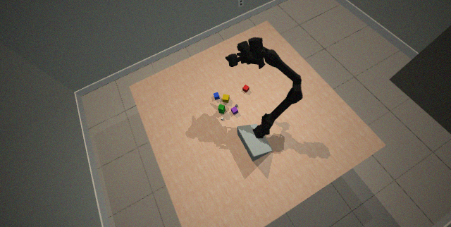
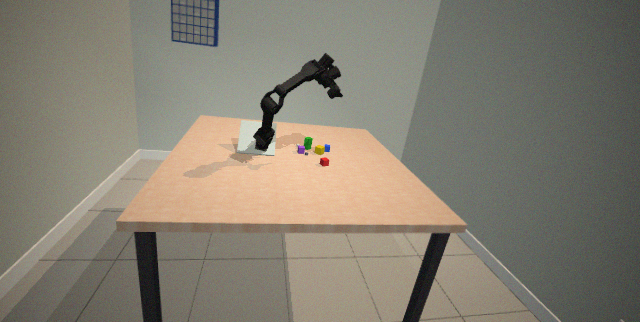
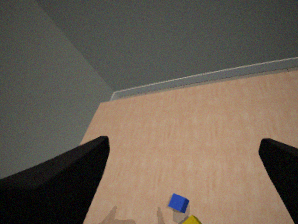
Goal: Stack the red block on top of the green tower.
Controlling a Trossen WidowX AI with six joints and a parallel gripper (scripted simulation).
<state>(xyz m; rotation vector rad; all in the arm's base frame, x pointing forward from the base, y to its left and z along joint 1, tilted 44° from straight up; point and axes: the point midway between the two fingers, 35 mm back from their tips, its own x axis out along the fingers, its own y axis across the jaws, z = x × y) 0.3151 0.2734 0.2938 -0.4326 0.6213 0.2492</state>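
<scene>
Now: the red block 380 mm below my gripper tip, 80 mm to the right of it and 30 mm behind it. Round my gripper tip: yellow block (380 mm below, 80 mm to the left, 50 mm behind); then blue block (380 mm below, 140 mm to the left); then purple block (380 mm below, 160 mm behind, 60 mm to the left).
</scene>
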